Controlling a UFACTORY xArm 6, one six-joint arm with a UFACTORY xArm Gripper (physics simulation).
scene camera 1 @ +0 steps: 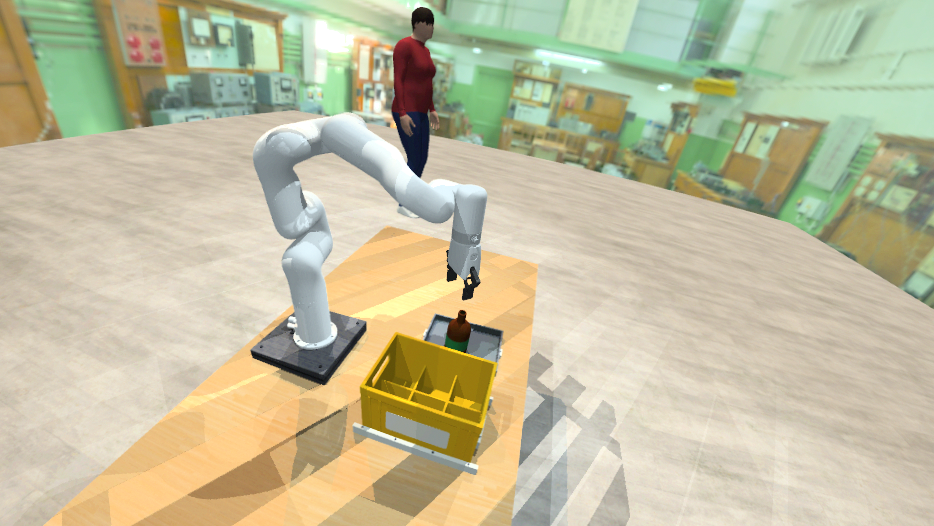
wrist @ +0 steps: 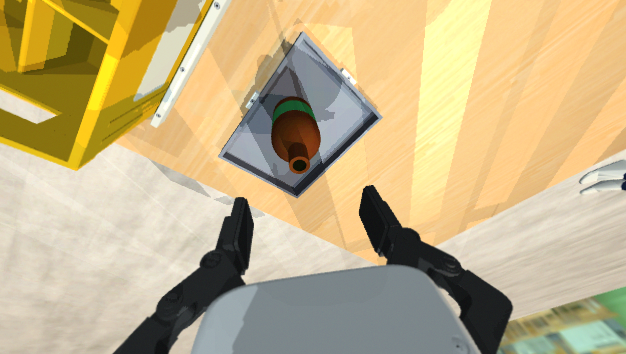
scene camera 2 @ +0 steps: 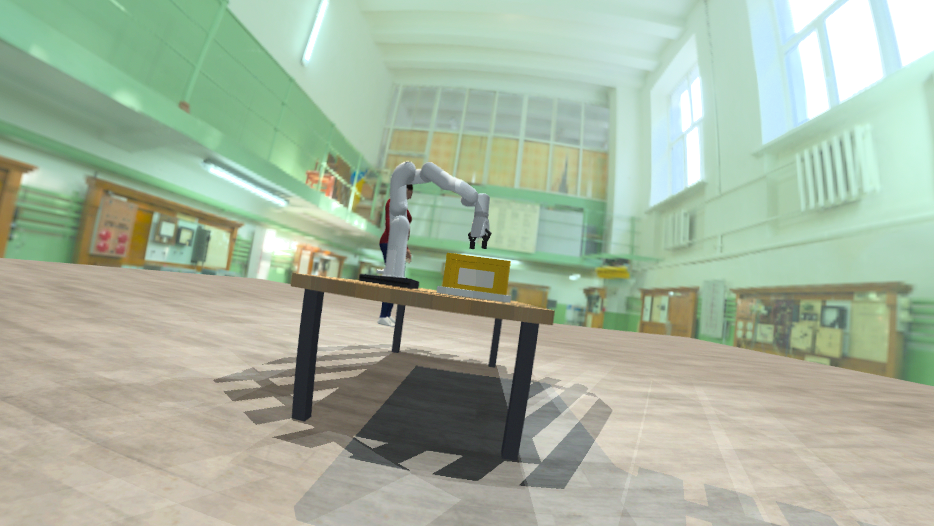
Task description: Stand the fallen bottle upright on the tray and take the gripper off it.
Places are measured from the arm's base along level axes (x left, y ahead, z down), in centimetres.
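Where they show: gripper, fingertip midpoint: [scene camera 1: 458,289] [wrist: 307,204] [scene camera 2: 477,248]; arm's base, link origin: [scene camera 1: 316,335] [scene camera 2: 393,278].
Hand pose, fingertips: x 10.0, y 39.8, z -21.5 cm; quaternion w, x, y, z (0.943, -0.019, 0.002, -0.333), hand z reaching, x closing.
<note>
Things, the pixels of their top centre, and the offset from my fingertips.
- brown bottle, top centre: [wrist: 299,165] [scene camera 1: 462,312] dx +1.8, dy +2.2, dz +9.2 cm
- yellow crate, top centre: [scene camera 1: 433,374] [scene camera 2: 478,258] dx -24.5, dy -0.5, dz +7.7 cm
A brown bottle [scene camera 1: 458,331] [wrist: 296,134] with a green band stands upright on the grey tray [scene camera 1: 486,339] [wrist: 345,122], its open mouth facing up. In scene camera 1 the crate hides the bottle's lower end; in scene camera 2 the bottle does not show. My gripper [scene camera 1: 459,287] [scene camera 2: 479,245] [wrist: 307,204] is open and empty. It hangs above the bottle's mouth, apart from it, fingers pointing down.
A yellow crate [scene camera 1: 418,427] [scene camera 2: 500,274] [wrist: 95,110] with compartments stands beside the tray, held by white rails [scene camera 1: 411,449]. The wooden table [scene camera 1: 274,450] [scene camera 2: 431,301] carries the arm's dark base plate [scene camera 1: 274,349]. A person in red [scene camera 1: 413,75] stands behind the table.
</note>
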